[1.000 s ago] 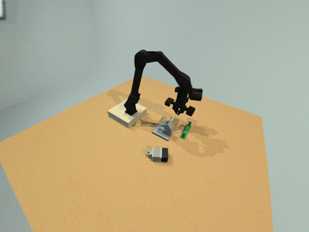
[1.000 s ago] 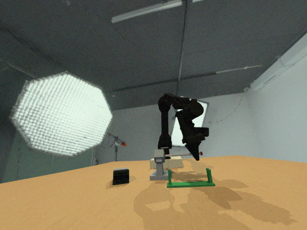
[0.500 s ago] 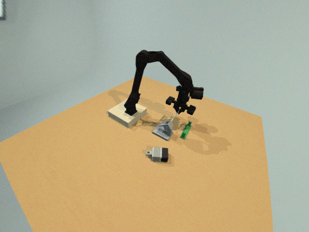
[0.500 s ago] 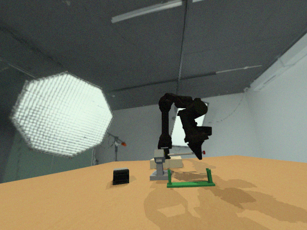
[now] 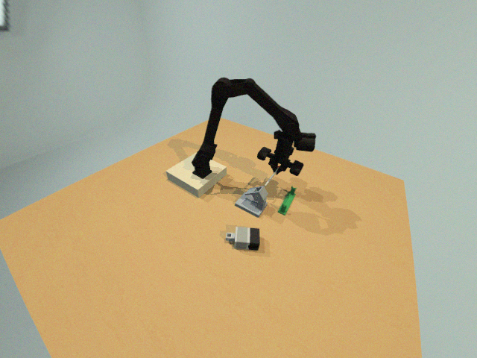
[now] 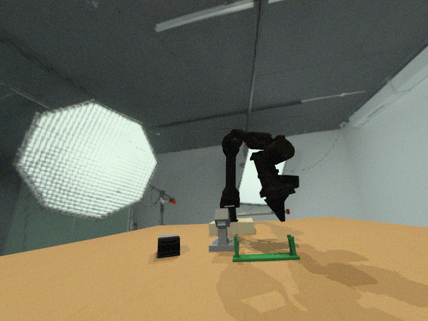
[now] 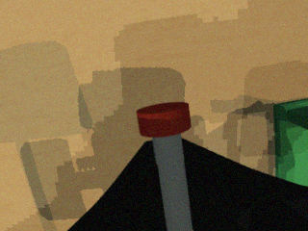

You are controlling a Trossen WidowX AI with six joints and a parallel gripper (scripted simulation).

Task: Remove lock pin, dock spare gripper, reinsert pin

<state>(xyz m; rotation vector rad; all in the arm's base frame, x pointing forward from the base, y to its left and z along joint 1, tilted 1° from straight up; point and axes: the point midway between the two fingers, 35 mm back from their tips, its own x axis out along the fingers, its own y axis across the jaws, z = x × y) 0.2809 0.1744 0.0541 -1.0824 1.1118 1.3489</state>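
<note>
The green rack is 10 cm ahead of my gripper tip, 7 cm to the right of it and 4 cm below it. Round my gripper tip: spare gripper (4 cm ahead, 33 cm to the right, 4 cm below); grey mount (17 cm to the right, 1 cm below).
</note>
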